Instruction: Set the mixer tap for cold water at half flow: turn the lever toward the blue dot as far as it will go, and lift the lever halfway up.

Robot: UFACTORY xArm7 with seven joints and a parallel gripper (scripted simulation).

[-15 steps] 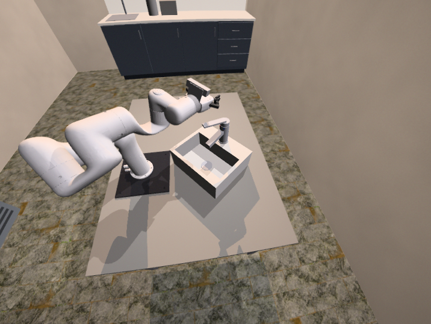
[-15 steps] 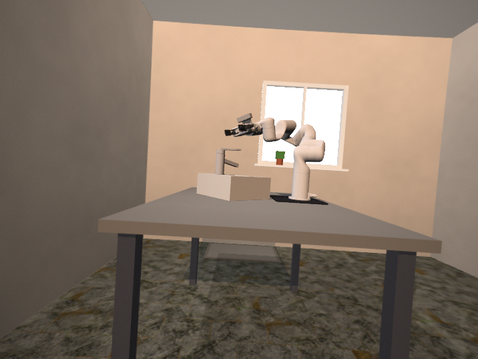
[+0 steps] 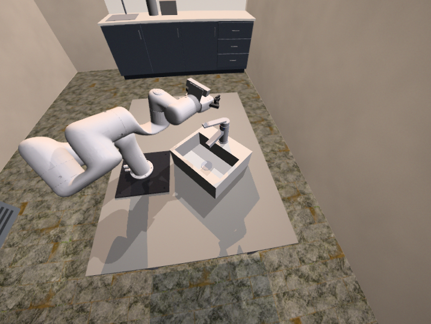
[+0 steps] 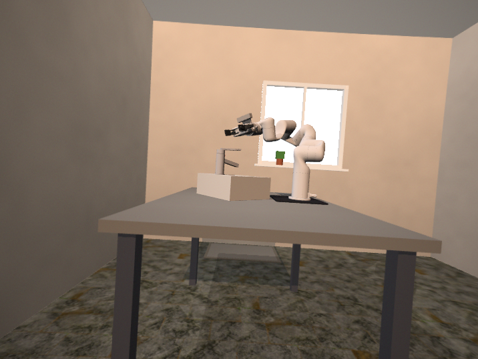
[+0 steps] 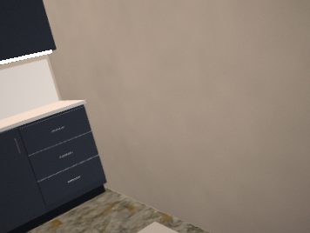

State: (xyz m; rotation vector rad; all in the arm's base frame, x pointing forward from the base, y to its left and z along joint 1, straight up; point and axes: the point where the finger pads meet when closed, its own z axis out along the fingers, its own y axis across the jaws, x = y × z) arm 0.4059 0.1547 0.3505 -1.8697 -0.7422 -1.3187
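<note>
Right now my hand is 100 mm to the left of the lever, 90 mm above it and 10 mm short of it. The rest, counted from my hand: mixer tap 140 mm below, 90 mm to the right, 40 mm ahead; then sink 320 mm below, 160 mm to the right, 20 mm behind.
</note>
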